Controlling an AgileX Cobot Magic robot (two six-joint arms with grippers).
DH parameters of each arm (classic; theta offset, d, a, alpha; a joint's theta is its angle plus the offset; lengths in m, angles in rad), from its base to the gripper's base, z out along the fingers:
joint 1: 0 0.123 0 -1.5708
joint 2: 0.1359 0 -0.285 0
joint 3: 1.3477 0 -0.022 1.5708
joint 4: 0 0.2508 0 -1.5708
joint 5: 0 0 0.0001 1.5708
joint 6: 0 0.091 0 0
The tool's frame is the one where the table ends.
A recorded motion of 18 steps. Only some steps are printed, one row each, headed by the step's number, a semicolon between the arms.
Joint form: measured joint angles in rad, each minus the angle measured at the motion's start. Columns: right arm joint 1, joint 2, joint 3, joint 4, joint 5, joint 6; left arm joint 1, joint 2, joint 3, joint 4, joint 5, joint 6.
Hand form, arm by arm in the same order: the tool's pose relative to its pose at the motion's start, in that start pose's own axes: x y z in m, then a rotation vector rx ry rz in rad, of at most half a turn. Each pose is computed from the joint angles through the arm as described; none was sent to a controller.
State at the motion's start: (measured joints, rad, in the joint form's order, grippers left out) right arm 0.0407 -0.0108 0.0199 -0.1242 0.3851 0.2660; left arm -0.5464 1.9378 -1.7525 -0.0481 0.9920 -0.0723
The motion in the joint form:
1: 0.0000 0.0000 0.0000 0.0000 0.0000 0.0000; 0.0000 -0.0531 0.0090 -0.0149 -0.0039 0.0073
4: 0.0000 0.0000 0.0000 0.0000 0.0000 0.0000; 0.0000 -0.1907 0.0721 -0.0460 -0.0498 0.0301
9: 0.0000 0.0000 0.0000 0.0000 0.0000 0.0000; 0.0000 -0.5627 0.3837 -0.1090 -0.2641 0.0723
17: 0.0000 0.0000 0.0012 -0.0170 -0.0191 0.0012; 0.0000 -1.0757 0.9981 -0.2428 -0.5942 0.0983
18: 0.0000 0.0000 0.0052 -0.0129 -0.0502 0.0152; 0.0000 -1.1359 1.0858 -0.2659 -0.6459 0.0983
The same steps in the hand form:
1: 0.0000 0.0000 0.0000 0.0000 0.0000 0.0000; -0.0005 -0.0021 -0.0224 0.0171 -0.0469 0.0012
4: 0.0000 0.0000 0.0000 0.0000 0.0000 0.0000; 0.0069 -0.0054 -0.0705 0.0522 -0.1654 0.0109
9: 0.0000 0.0000 0.0000 0.0000 0.0000 0.0000; 0.0647 -0.0056 -0.1527 0.1109 -0.4382 0.0136
17: -0.0015 -0.0001 0.0001 0.0012 -0.0189 -0.0147; 0.1979 0.0064 -0.1641 0.1838 -0.6631 -0.0869
18: -0.0029 0.0006 0.0005 -0.0084 -0.0444 0.0029; 0.2158 0.0091 -0.1572 0.1912 -0.6863 -0.1129

